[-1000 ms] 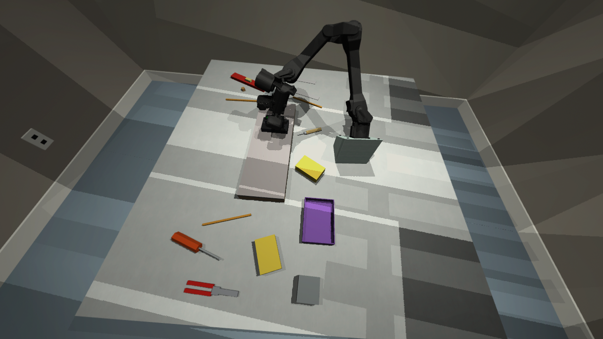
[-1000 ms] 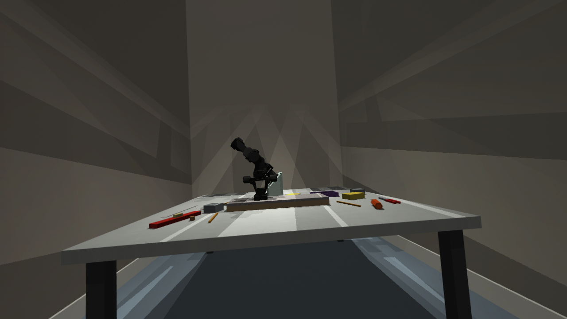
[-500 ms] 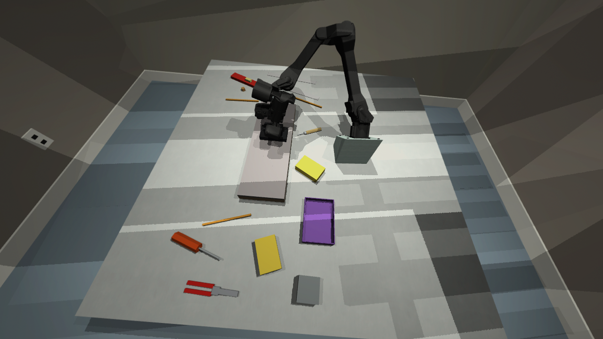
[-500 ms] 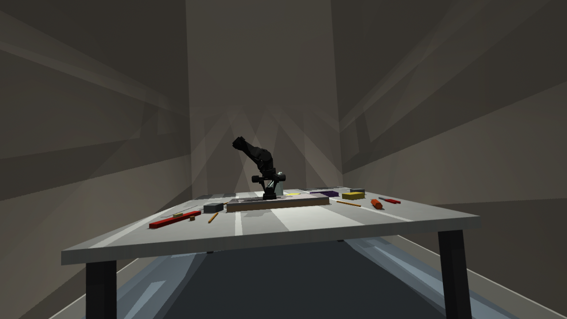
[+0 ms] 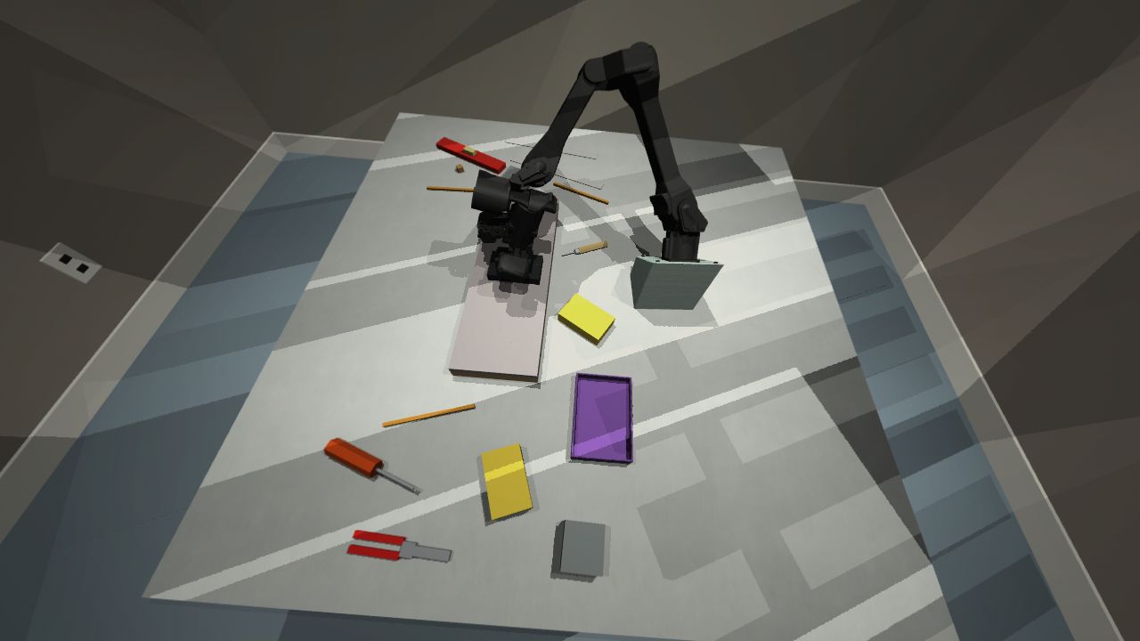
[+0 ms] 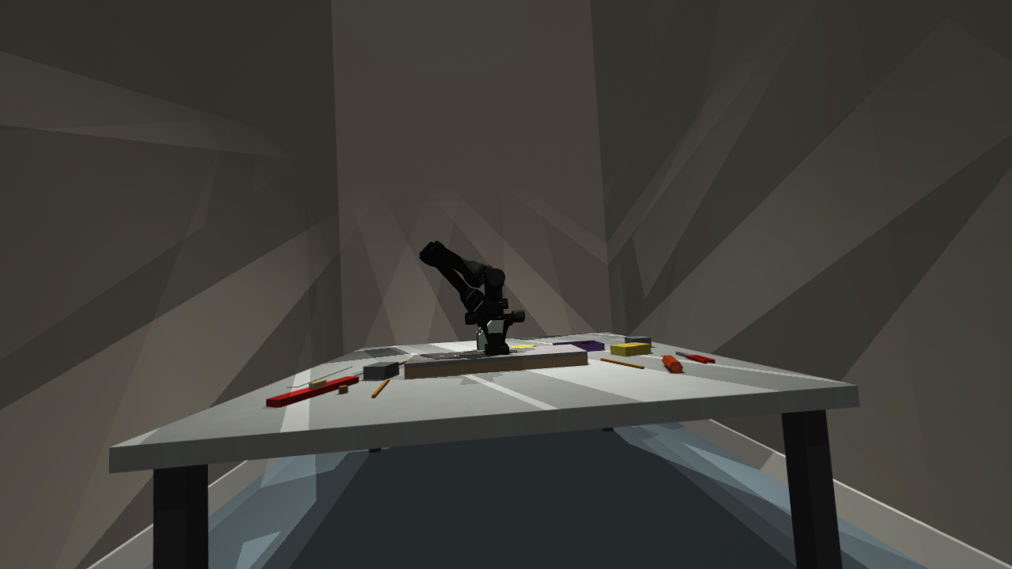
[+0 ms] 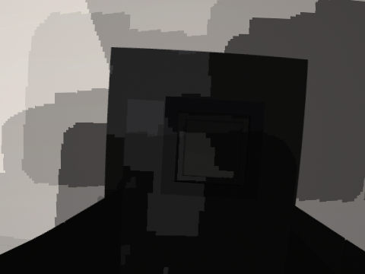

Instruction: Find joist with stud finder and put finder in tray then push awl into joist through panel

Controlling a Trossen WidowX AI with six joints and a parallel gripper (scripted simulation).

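The purple tray lies 210 mm behind my gripper tip, 330 mm to the left of it and 50 mm below it. Round my gripper tip: awl 170 mm behind, 100 mm to the right, 60 mm below; then stud finder 10 mm ahead, 20 mm above; then red level 170 mm ahead, 460 mm to the right, 50 mm below.
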